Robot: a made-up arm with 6 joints.
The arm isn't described. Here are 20 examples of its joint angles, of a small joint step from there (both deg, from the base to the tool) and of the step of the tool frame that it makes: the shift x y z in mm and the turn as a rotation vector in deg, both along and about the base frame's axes.
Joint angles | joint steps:
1: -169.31 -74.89 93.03 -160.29 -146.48 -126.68 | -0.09 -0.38 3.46 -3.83 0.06 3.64
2: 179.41 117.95 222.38 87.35 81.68 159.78 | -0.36 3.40 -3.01 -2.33 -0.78 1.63
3: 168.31 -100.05 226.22 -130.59 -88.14 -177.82 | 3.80 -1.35 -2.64 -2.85 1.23 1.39
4: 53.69 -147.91 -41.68 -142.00 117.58 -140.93 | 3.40 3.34 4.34 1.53 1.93 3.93
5: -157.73 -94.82 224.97 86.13 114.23 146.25 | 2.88 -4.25 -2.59 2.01 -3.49 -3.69
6: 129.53 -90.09 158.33 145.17 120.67 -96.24 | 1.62 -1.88 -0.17 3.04 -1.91 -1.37
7: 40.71 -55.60 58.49 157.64 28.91 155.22 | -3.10 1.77 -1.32 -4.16 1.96 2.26
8: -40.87 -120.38 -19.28 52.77 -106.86 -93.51 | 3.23 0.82 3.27 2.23 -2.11 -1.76
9: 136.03 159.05 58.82 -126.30 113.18 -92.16 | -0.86 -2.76 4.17 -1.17 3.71 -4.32
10: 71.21 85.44 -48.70 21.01 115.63 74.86 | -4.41 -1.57 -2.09 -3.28 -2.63 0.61
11: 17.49 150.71 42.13 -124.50 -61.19 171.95 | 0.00 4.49 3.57 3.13 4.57 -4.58
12: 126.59 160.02 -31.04 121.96 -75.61 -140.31 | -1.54 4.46 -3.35 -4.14 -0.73 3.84
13: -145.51 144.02 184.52 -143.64 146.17 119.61 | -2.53 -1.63 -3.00 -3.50 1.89 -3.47
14: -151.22 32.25 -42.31 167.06 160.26 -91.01 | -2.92 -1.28 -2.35 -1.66 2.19 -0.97
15: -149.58 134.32 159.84 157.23 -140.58 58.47 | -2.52 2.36 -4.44 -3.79 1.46 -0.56
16: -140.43 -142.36 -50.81 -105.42 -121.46 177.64 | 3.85 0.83 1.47 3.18 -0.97 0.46
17: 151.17 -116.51 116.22 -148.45 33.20 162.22 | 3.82 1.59 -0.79 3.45 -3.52 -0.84
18: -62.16 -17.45 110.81 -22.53 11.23 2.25 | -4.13 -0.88 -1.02 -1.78 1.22 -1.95
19: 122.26 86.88 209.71 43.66 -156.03 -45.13 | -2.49 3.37 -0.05 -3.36 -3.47 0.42
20: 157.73 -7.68 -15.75 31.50 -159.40 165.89 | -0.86 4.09 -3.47 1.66 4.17 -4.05
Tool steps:
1: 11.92 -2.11 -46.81 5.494 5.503 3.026
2: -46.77 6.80 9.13 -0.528 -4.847 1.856
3: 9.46 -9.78 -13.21 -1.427 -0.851 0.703
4: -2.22 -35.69 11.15 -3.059 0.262 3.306
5: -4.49 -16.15 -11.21 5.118 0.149 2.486
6: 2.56 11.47 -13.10 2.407 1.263 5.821
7: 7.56 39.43 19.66 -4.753 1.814 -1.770
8: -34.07 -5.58 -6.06 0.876 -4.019 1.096
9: -61.41 56.02 -15.11 9.197 1.953 0.424
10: -4.44 -20.30 18.28 -3.874 -2.230 -5.953
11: -32.94 -17.21 -6.66 -3.309 5.977 1.274
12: 10.71 -20.37 63.04 -7.215 -8.240 1.703
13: -26.98 12.67 0.27 -0.765 -2.719 -4.170
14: -3.89 19.78 1.97 1.143 -3.091 -3.578
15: -37.70 20.46 -59.98 1.472 -8.310 -0.379
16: -1.56 17.81 4.59 -0.265 1.435 0.887
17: 53.91 31.96 30.06 -2.244 2.042 4.985
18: 23.33 22.69 1.54 -1.977 1.475 -1.158
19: -9.06 25.24 3.96 -5.205 -3.188 1.861
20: -15.60 12.53 -66.87 3.466 -4.914 1.139
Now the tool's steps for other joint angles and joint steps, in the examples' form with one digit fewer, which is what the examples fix.
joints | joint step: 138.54 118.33 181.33 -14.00 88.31 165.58 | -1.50 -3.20 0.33 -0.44 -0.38 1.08
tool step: 27.3 -4.5 33.7 1.18 2.84 -1.54
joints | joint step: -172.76 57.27 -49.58 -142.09 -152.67 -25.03 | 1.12 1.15 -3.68 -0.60 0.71 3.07
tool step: 38.3 3.5 15.7 3.16 -4.13 -1.50
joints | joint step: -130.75 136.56 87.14 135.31 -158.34 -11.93 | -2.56 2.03 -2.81 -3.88 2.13 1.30
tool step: -6.5 47.3 -39.9 2.22 -7.50 -5.81
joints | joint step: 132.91 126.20 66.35 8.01 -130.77 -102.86 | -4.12 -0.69 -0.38 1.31 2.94 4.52
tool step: 32.9 25.4 6.7 -0.68 4.90 -3.49
